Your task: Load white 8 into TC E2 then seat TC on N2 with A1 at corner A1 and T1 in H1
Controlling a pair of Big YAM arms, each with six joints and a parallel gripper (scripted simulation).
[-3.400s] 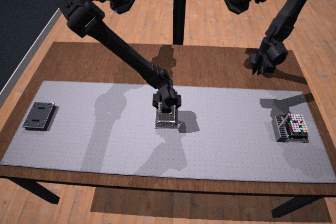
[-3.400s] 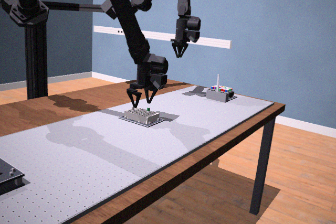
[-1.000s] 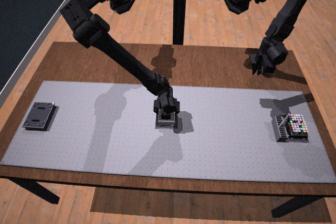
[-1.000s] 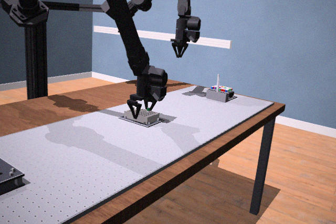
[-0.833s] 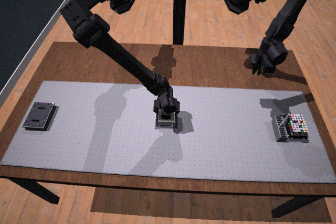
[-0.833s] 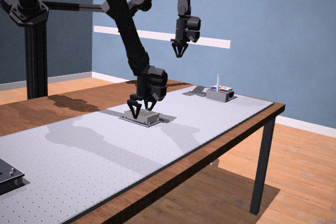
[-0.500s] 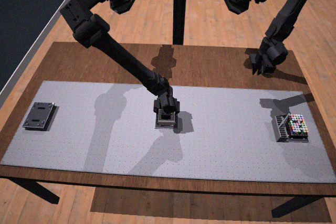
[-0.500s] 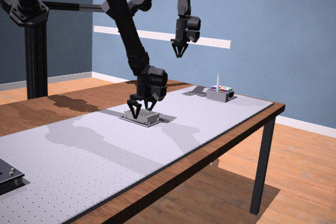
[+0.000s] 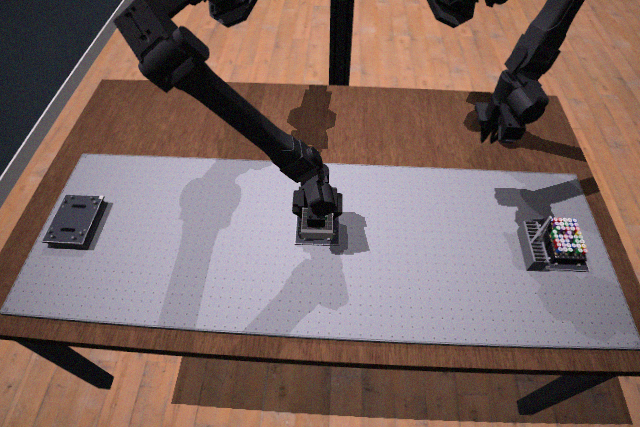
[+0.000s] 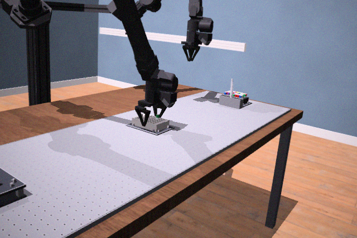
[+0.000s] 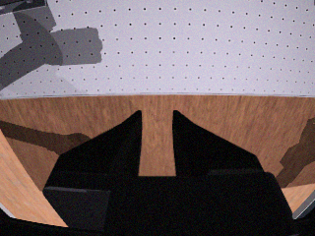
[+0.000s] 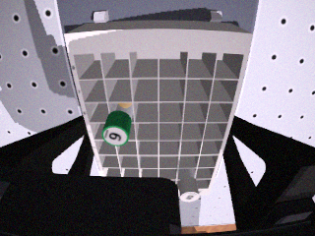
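The tube carrier TC lies right at my right hand. Also, from my right hand: forceps holder H1 (58 cm to the left, 10 cm ahead, 1 cm below).
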